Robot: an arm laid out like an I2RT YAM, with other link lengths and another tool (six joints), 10 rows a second.
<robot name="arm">
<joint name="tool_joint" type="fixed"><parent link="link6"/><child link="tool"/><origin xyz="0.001 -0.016 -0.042" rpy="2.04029 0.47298 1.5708"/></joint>
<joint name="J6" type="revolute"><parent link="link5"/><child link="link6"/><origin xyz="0.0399 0 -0.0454" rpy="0 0 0"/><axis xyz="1 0 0"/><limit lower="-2.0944" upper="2.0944"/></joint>
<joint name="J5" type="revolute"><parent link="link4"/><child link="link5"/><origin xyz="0.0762 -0.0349 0.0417" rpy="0 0 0"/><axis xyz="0 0 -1"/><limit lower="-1.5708" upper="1.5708"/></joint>
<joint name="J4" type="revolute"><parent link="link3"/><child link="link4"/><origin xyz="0.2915 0.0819 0.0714" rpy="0 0 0"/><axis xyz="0 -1 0"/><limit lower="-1.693" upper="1.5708"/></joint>
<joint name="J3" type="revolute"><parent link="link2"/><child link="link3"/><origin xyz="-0.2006 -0.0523 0" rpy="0 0 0"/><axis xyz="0 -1 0"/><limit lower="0" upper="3.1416"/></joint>
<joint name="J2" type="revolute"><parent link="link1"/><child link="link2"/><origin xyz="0.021 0.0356 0.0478" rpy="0 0 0"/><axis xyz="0 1 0"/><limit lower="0" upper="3.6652"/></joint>
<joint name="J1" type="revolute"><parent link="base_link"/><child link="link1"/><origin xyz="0 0 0.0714" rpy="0 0 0"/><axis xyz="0 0 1"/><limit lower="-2.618" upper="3.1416"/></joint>
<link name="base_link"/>
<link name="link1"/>
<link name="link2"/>
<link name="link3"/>
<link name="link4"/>
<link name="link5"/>
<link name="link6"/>
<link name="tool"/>
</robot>
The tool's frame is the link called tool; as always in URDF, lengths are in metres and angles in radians.
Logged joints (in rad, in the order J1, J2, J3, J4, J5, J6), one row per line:
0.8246, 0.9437, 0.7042, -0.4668, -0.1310, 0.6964
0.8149, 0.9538, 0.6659, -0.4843, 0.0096, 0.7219
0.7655, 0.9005, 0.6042, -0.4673, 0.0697, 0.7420
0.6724, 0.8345, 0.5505, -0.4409, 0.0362, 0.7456
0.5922, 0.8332, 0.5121, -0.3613, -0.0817, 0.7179
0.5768, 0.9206, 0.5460, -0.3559, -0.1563, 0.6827
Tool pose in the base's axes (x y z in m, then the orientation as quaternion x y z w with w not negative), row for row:
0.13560, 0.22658, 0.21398, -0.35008, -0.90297, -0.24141, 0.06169
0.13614, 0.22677, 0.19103, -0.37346, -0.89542, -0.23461, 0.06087
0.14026, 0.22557, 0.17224, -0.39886, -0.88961, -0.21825, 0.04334
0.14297, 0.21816, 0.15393, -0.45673, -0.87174, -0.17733, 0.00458
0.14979, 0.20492, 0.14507, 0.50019, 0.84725, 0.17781, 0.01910
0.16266, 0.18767, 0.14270, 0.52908, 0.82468, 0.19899, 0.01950
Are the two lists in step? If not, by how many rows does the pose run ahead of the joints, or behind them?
The pose runs 2 rows behind the joints: the pose in row i belongs to the joints in row i - 2.
